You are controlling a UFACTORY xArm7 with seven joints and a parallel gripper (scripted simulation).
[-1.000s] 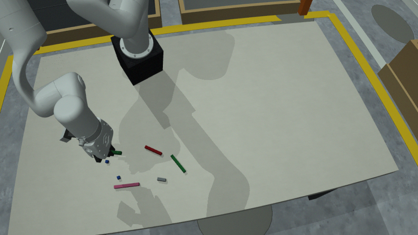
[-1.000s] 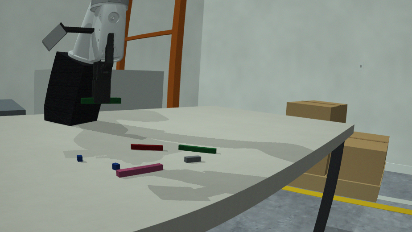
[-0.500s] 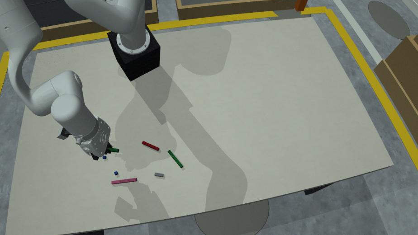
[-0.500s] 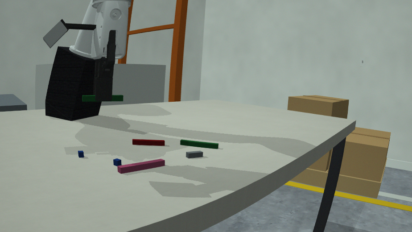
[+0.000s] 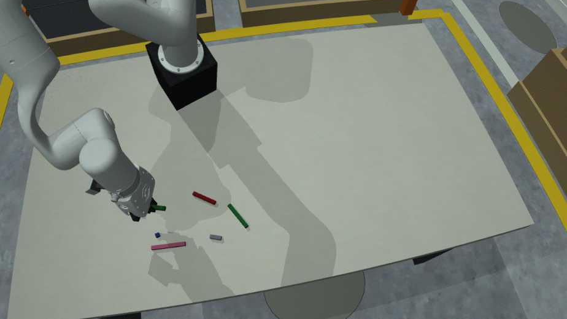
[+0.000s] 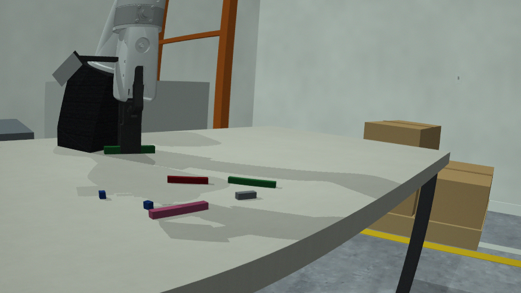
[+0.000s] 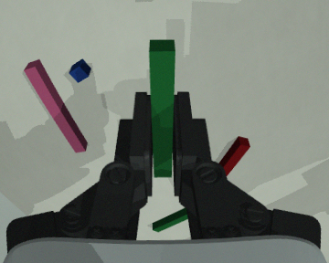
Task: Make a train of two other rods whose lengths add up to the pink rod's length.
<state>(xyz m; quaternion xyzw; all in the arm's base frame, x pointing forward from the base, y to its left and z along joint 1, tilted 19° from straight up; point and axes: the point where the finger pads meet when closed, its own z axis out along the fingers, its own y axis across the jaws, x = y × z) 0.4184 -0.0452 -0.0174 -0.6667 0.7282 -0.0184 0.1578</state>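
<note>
The pink rod is 80 mm ahead of my hand, 40 mm to the left of it and 80 mm below it. Also, from my hand: grey rod (60 mm ahead, 170 mm to the left, 80 mm below); red rod (50 mm behind, 120 mm to the left, 80 mm below).
</note>
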